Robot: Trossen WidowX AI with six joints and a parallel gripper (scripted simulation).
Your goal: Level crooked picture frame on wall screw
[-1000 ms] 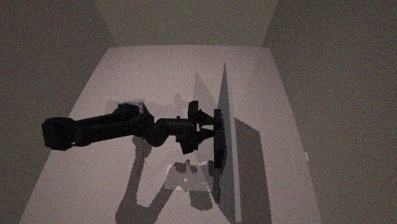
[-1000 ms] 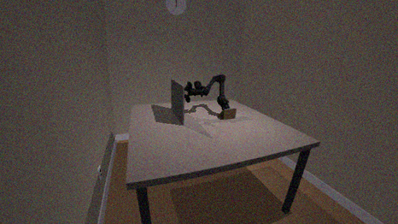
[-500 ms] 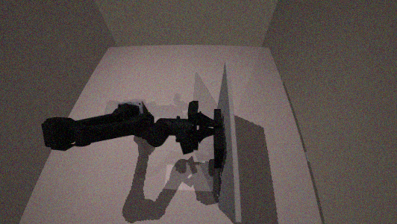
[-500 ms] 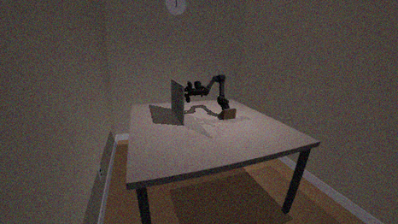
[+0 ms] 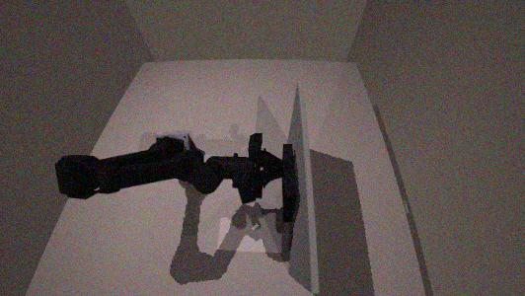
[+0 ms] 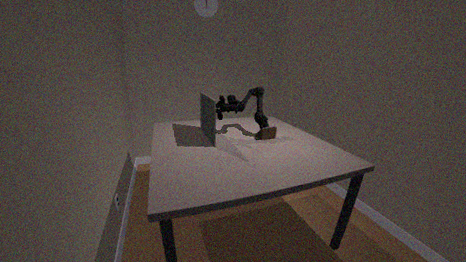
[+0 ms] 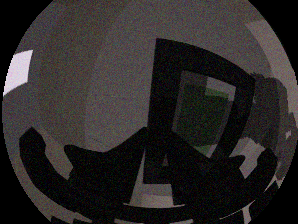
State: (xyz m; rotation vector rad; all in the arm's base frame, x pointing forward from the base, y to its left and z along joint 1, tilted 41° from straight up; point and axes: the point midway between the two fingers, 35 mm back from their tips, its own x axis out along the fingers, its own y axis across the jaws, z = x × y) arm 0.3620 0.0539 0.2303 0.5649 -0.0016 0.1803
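Right now my gripper tip is 5 cm above the picture frame, 1 cm to the left of it and 1 cm short of it. Round my gripper tip: wall panel (6 cm below, 2 cm ahead, 1 cm to the right).
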